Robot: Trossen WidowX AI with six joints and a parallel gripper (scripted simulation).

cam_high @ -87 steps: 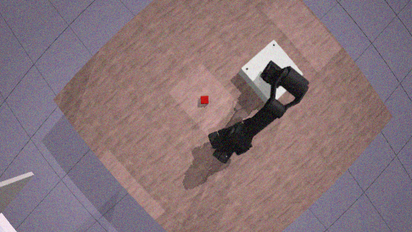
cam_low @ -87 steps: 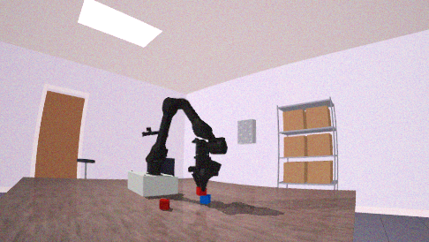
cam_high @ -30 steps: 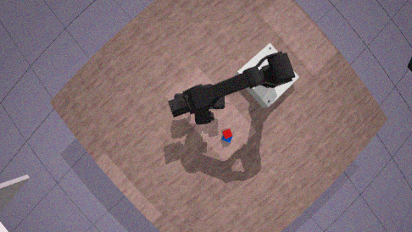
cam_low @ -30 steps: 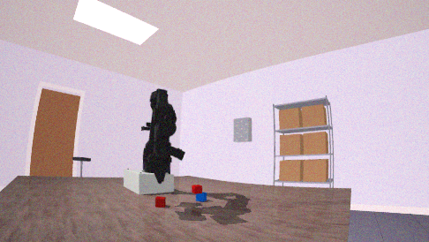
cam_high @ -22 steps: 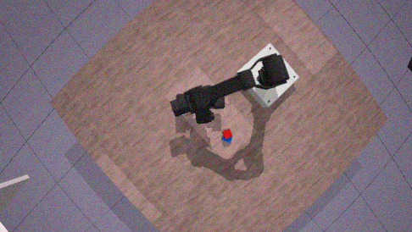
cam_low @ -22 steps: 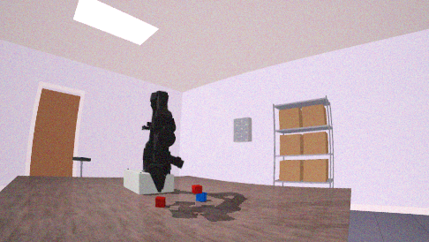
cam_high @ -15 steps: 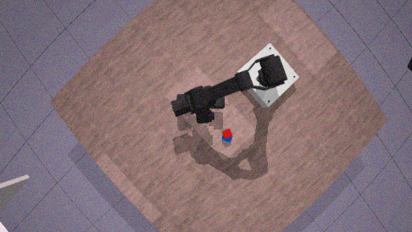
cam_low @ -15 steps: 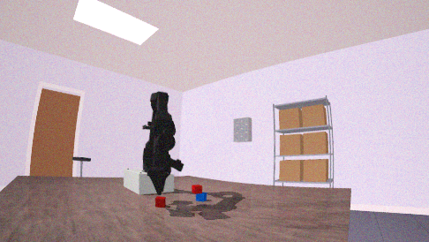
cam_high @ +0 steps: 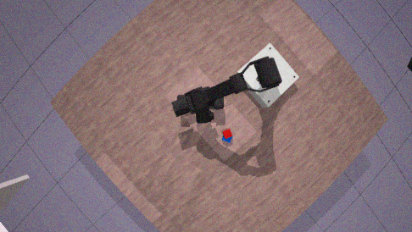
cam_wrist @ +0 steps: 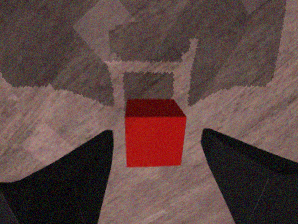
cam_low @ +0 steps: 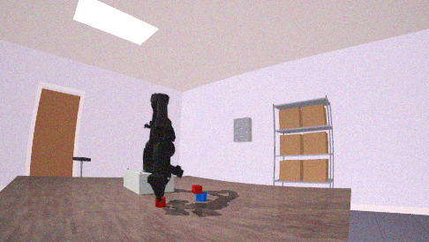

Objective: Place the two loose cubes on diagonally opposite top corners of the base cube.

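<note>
Right now my gripper tip is 5 cm short of the blue cube, 19 cm to the right of it and 1 cm above it.
</note>
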